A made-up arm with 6 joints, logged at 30 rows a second.
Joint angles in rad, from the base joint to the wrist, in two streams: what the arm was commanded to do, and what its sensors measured. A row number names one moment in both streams.
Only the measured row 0 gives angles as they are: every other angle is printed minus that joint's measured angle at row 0.
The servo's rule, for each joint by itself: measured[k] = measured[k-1] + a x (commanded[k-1-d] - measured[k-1]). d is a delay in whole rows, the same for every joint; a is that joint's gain. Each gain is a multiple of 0.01, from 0.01 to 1. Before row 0 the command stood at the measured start. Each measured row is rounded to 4 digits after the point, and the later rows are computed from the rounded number. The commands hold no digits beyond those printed.
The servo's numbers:
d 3
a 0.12 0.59 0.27 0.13 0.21 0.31
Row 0, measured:
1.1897, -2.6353, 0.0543, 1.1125, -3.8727, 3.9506
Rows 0 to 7, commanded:
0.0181, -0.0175, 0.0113, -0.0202, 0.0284, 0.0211
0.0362, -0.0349, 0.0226, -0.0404, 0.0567, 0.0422
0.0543, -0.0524, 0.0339, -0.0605, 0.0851, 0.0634
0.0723, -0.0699, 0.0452, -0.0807, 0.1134, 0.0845
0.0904, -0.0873, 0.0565, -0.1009, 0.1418, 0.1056
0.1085, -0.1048, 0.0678, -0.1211, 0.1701, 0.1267
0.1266, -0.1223, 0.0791, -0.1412, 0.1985, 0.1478
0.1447, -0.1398, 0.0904, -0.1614, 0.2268, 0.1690
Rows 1 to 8, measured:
0.0000, 0.0000, 0.0000, 0.0000, 0.0000, 0.0000
0.0000, 0.0000, 0.0000, 0.0000, 0.0000, 0.0000
0.0000, 0.0000, 0.0000, 0.0000, 0.0000, 0.0000
0.0022, -0.0103, 0.0031, -0.0026, 0.0060, 0.0065
0.0063, -0.0248, 0.0084, -0.0075, 0.0166, 0.0176
0.0121, -0.0411, 0.0153, -0.0144, 0.0310, 0.0318
0.0193, -0.0581, 0.0234, -0.0230, 0.0483, 0.0481
0.0278, -0.0753, 0.0323, -0.0331, 0.0679, 0.0659

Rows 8 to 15, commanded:
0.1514, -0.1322, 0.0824, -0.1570, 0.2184, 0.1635
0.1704, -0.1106, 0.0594, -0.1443, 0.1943, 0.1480
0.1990, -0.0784, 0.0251, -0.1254, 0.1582, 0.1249
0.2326, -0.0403, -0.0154, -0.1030, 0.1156, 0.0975
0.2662, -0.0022, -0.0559, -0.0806, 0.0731, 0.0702
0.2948, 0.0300, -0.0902, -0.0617, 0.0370, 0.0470
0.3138, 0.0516, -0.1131, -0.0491, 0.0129, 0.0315
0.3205, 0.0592, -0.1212, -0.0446, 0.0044, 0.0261
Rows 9 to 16, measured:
0.0375, -0.0927, 0.0419, -0.0445, 0.0894, 0.0847
0.0482, -0.1102, 0.0519, -0.0571, 0.1123, 0.1043
0.0598, -0.1277, 0.0623, -0.0707, 0.1363, 0.1244
0.0708, -0.1304, 0.0677, -0.0819, 0.1535, 0.1365
0.0828, -0.1187, 0.0655, -0.0900, 0.1621, 0.1401
0.0967, -0.0949, 0.0546, -0.0946, 0.1613, 0.1354
0.1130, -0.0627, 0.0357, -0.0957, 0.1517, 0.1237
0.1314, -0.0270, 0.0110, -0.0937, 0.1352, 0.1071

